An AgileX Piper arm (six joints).
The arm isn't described. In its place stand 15 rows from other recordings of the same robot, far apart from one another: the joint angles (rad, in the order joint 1, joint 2, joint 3, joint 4, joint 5, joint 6), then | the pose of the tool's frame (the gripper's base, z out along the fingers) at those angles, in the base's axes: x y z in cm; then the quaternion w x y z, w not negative.
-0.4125 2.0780 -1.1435 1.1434 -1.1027 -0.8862 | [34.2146 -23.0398 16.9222 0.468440 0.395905 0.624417 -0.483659]
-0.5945 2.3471 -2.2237 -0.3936 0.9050 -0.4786 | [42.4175 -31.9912 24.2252 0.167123 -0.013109 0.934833 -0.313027]
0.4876 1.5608 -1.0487 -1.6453 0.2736 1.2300 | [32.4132 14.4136 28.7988 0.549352 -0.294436 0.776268 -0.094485]
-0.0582 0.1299 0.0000 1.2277 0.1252 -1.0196 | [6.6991 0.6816 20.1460 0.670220 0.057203 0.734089 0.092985]
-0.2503 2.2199 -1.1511 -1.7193 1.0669 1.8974 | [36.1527 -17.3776 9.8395 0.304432 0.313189 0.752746 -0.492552]
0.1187 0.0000 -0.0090 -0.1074 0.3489 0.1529 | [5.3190 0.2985 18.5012 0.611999 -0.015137 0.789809 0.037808]
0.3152 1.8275 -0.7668 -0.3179 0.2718 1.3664 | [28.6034 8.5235 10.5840 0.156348 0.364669 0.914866 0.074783]
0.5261 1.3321 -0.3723 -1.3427 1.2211 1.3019 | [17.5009 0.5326 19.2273 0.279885 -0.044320 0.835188 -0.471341]
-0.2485 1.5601 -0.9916 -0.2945 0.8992 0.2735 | [27.2776 -9.0548 22.2567 0.095509 0.176839 0.971990 -0.121825]
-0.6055 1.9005 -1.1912 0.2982 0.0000 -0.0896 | [34.4102 -23.8202 19.6403 0.447796 0.352190 0.816904 -0.090050]
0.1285 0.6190 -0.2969 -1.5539 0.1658 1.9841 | [12.9474 0.1588 26.0191 0.610190 0.168406 0.766662 0.107412]
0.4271 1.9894 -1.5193 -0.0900 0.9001 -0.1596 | [38.2029 16.6828 20.5042 0.147165 -0.307533 0.939887 -0.019435]
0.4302 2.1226 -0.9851 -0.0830 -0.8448 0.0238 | [37.3545 17.7614 11.7949 0.612631 -0.196548 0.751023 0.148380]
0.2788 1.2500 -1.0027 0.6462 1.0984 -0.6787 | [20.6932 10.9990 31.4433 0.204467 -0.343875 0.876894 0.266460]
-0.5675 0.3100 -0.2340 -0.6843 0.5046 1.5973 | [4.6914 -6.2885 23.7522 0.563386 0.634838 0.528556 -0.014326]
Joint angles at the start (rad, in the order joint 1, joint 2, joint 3, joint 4, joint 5, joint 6): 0.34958, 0.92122, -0.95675, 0.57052, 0.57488, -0.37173
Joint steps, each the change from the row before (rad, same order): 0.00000, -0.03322, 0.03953, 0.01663, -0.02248, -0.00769; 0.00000, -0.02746, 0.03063, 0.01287, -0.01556, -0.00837; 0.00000, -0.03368, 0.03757, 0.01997, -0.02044, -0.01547; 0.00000, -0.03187, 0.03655, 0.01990, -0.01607, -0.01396; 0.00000, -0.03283, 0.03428, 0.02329, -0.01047, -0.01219; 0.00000, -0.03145, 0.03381, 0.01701, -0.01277, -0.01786; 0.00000, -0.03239, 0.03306, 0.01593, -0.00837, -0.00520; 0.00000, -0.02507, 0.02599, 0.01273, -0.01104, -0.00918; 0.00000, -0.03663, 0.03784, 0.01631, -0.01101, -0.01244; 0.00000, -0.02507, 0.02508, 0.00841, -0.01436, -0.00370; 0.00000, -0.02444, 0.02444, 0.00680, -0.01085, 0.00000; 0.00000, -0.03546, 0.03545, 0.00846, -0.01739, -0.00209
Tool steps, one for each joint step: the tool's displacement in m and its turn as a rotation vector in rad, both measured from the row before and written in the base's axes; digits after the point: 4 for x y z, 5 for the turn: -0.0067, -0.0027, -0.0048, 0.01549, -0.01006, -0.00759; -0.0056, -0.0022, -0.0038, 0.01004, -0.00928, -0.00442; -0.0067, -0.0026, -0.0047, 0.01265, -0.01382, -0.00457; -0.0063, -0.0023, -0.0052, 0.01181, -0.00879, -0.00313; -0.0067, -0.0021, -0.0049, 0.01547, -0.00542, -0.00043; -0.0060, -0.0023, -0.0052, 0.00564, -0.01157, -0.00132; -0.0063, -0.0022, -0.0053, 0.01339, -0.00289, -0.00233; -0.0045, -0.0018, -0.0041, 0.00808, -0.00787, -0.00353; -0.0066, -0.0025, -0.0066, 0.00873, -0.00816, -0.00262; -0.0040, -0.0020, -0.0040, 0.00953, -0.00903, -0.00786; -0.0039, -0.0019, -0.0043, 0.00978, -0.00499, -0.00659; -0.0054, -0.0028, -0.0064, 0.01173, -0.00995, -0.01047
